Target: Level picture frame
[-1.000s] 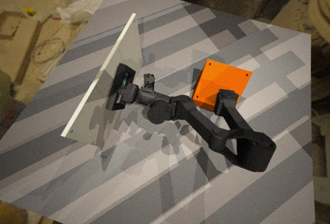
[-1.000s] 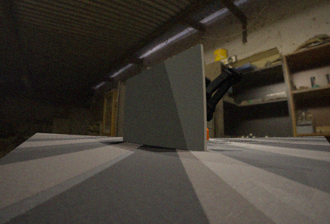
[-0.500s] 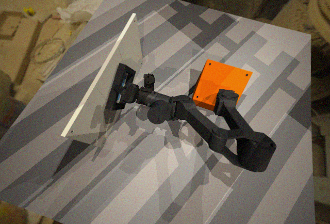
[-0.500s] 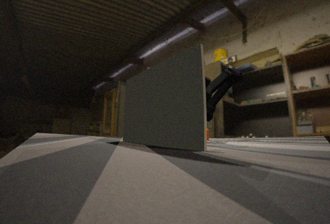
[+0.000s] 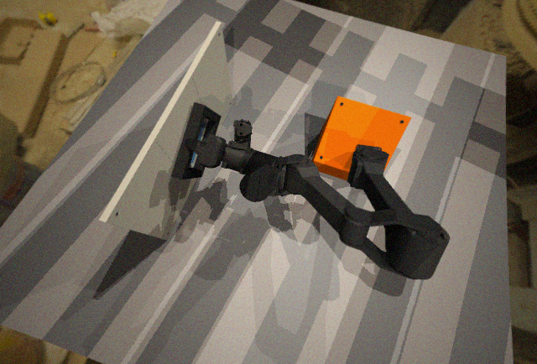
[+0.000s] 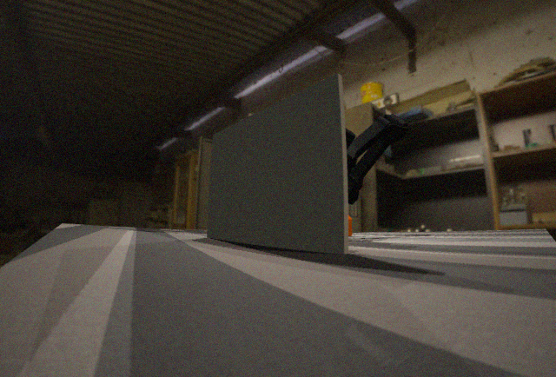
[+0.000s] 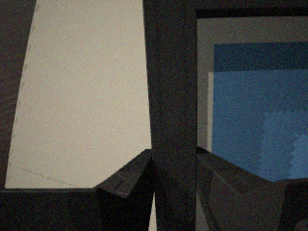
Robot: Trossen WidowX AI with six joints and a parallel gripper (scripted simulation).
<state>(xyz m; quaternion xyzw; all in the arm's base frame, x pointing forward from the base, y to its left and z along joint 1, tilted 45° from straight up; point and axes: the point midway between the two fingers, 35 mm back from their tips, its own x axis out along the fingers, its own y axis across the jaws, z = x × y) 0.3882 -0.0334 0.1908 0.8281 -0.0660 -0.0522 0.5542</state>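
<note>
Now: the picture frame 5 cm below my gripper tip and 2 cm to the right of it. Round my gripper tip: grey wall panel: 6 cm below, 3 cm to the right, 1 cm ahead.
</note>
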